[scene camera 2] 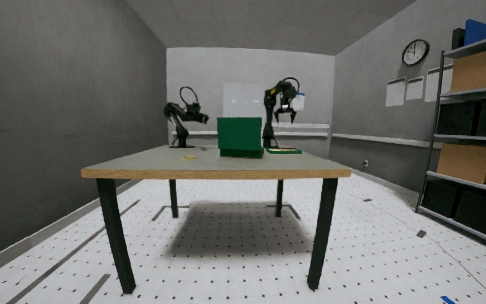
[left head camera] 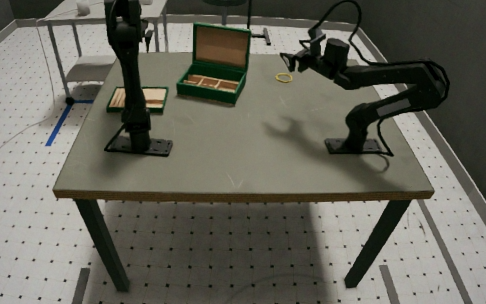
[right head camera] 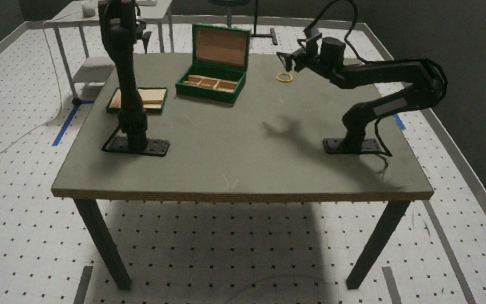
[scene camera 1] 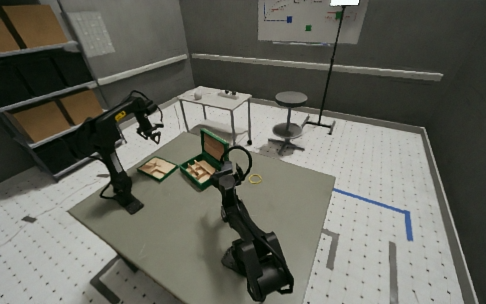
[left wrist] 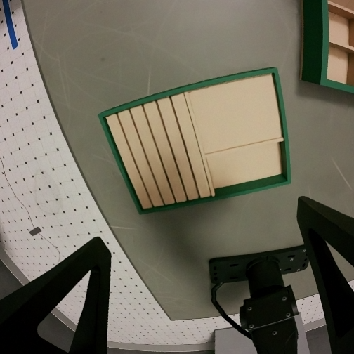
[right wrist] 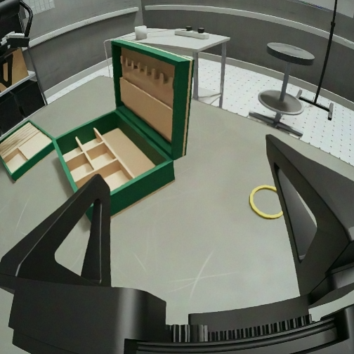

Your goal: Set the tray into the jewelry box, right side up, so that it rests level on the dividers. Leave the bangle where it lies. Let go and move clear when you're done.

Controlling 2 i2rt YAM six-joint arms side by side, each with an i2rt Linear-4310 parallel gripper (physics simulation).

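Frame: origin at the left arm's base, x back, y right, z up, level; metres.
Seen in the pictures: left gripper, fingertip midpoint: point(scene camera 2: 284, 124) point(right head camera: 133, 53) point(scene camera 1: 152, 141); right gripper, fingertip midpoint: point(scene camera 2: 202, 116) point(left head camera: 289, 47) point(right head camera: 287, 47); left arm's base, origin of the base link: point(scene camera 2: 266, 147) point(left head camera: 141, 146) point(right head camera: 139, 146) point(scene camera 1: 128, 201); right arm's base, origin of the base link: point(scene camera 2: 182, 147) point(left head camera: 353, 147) point(right head camera: 351, 146).
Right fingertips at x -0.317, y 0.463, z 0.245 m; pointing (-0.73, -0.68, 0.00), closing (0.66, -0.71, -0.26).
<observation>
Pixels of each thing's top centre, then the offset from my right fingertips to it. "pt": a spot on its surface instead. Level surfaces: height alone.
- green-rimmed tray, middle of its top: point(left head camera: 137, 96) point(right head camera: 137, 97) point(scene camera 1: 157, 166) point(scene camera 2: 282, 149) dx +0.065, dy -0.552, dz -0.219 m
- yellow bangle, middle of its top: point(left head camera: 284, 77) point(scene camera 1: 255, 178) dx -0.212, dy +0.016, dz -0.240 m
- work table, its level: dz -0.245 m
- box's raised lid, surface spot: point(left head camera: 221, 46) pt dx -0.185, dy -0.262, dz -0.106 m
The green-rimmed tray point(left head camera: 156, 94) point(scene camera 1: 157, 168) point(left wrist: 240, 115) point(right wrist: 35, 142) lies flat on the table, left of the jewelry box, its wooden compartments facing up. The green jewelry box point(left head camera: 207, 93) point(scene camera 2: 240, 136) point(left wrist: 314, 45) point(right wrist: 145, 182) stands with its lid upright; its dividers show bare. The yellow bangle point(left head camera: 284, 82) point(scene camera 1: 255, 183) point(right wrist: 252, 201) lies on the table right of the box. My left gripper point(left wrist: 196, 230) point(scene camera 2: 286, 119) is open and empty, above the table near the tray. My right gripper point(right wrist: 179, 162) point(left head camera: 288, 62) is open and empty, above the table near the bangle.
A white side table point(scene camera 1: 215, 100) and a round stool point(scene camera 1: 291, 98) stand behind the work table point(left head camera: 240, 165). A shelf unit with boxes stands at the left in scene camera 1. The box's raised lid point(left head camera: 221, 46) is at its back side.
</observation>
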